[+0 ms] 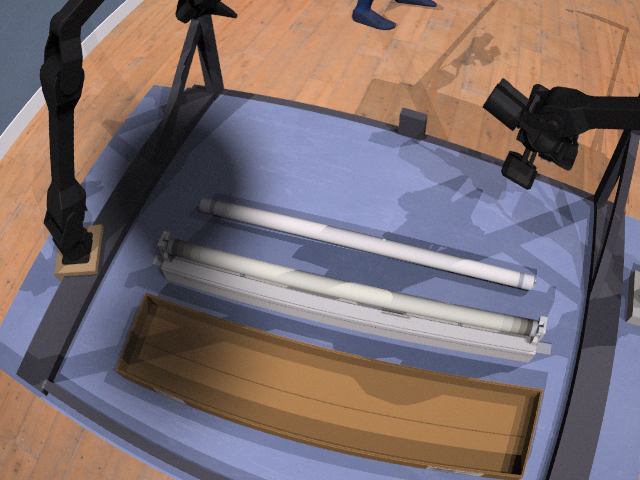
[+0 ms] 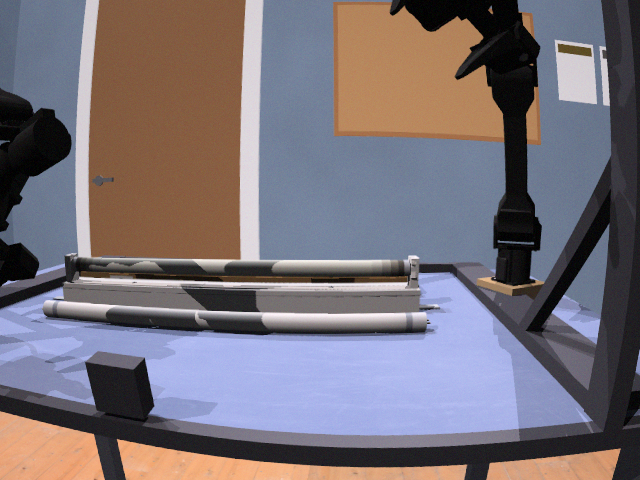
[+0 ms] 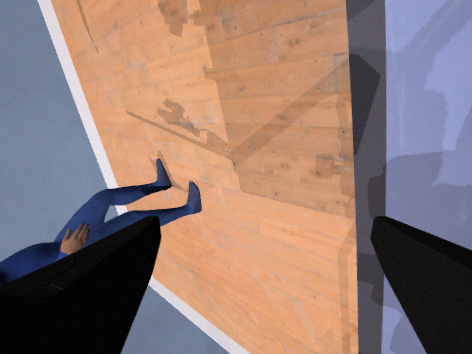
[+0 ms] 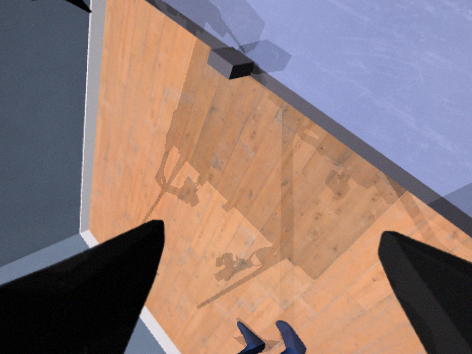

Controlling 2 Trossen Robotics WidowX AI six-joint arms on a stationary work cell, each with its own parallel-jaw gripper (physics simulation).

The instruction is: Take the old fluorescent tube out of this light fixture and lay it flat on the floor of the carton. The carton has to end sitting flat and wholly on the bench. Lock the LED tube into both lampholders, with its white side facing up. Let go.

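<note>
The old fluorescent tube, with darkened ends, sits between the two lampholders of the light fixture. The LED tube lies on the bench beside the fixture, its visible surface white, with pins at its ends. The open carton lies flat on the bench on the fixture's other side, with no tube in it. My left gripper is open and empty, raised near the bench's edge. My right gripper is open and empty, high above the bench.
A dark block stands on the bench's edge rail. Dark frame posts and rails border the work area. The right arm stands on a wooden base plate. A person in blue shows on the floor beyond the bench.
</note>
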